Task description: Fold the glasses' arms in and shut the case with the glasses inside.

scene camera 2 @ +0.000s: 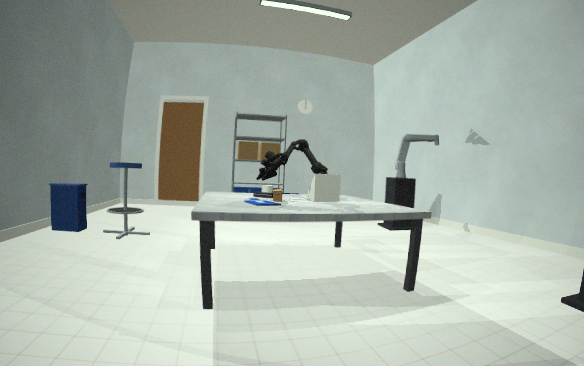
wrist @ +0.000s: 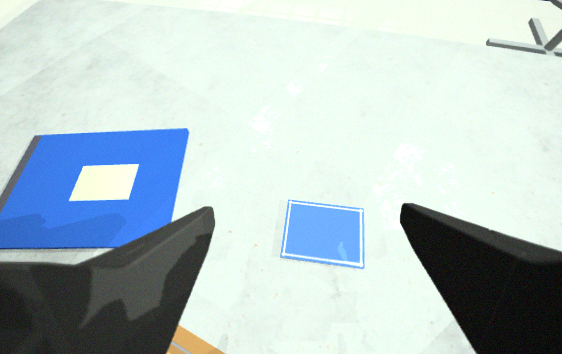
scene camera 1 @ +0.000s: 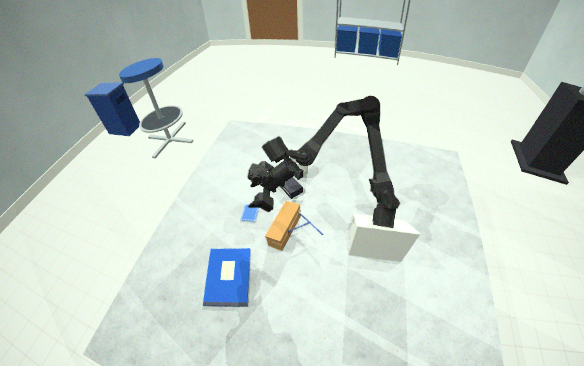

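Pixels of known places: gripper, fingertip midpoint: (scene camera 2: 259, 179) (wrist: 306, 213) (scene camera 1: 249, 196); arm's base at its link origin: (scene camera 2: 324, 180) (scene camera 1: 383, 224).
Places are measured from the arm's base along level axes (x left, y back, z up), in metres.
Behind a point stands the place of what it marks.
The orange case (scene camera 1: 283, 223) @(y -0.322, x 0.059, z -0.076 m) (scene camera 2: 277, 195) @(y -0.333, x 0.128, z -0.108 m) (wrist: 198, 343) @(y -0.358, x 0.085, z -0.133 m) lies on the table with its long orange top uppermost and a seam along its side; in the wrist view a corner shows at the bottom edge. The glasses' thin blue arms (scene camera 1: 313, 225) stick out from the case's right side in scene camera 1, crossing each other. The rest of the glasses is hidden, and how far the lid is shut cannot be told. My gripper (scene camera 1: 253, 194) @(y -0.456, x 0.036, z -0.014 m) (scene camera 2: 260, 177) @(y -0.456, x 0.036, z -0.014 m) (wrist: 306, 213) @(y -0.456, x 0.036, z -0.014 m) is open and empty, above the table, beyond the case's far left end in scene camera 1.
A small blue square with a white outline (scene camera 1: 249, 213) @(y -0.487, x 0.027, z -0.142 m) (wrist: 322, 234) @(y -0.484, x 0.022, z -0.142 m) lies left of the case. A blue book (scene camera 1: 215, 280) @(y -0.463, x 0.323, z -0.139 m) (wrist: 155, 175) @(y -0.473, x 0.221, z -0.139 m) lies nearer the camera. A dark box (scene camera 1: 293, 188) @(y -0.363, x -0.130, z -0.112 m) and a white cup (scene camera 2: 267, 188) @(y -0.393, x -0.217, z -0.083 m) are behind the case. My arm stands on a white block (scene camera 1: 382, 241) @(y 0.011, x 0.046, z -0.024 m) (scene camera 2: 326, 188) @(y 0.007, x 0.047, z -0.055 m).
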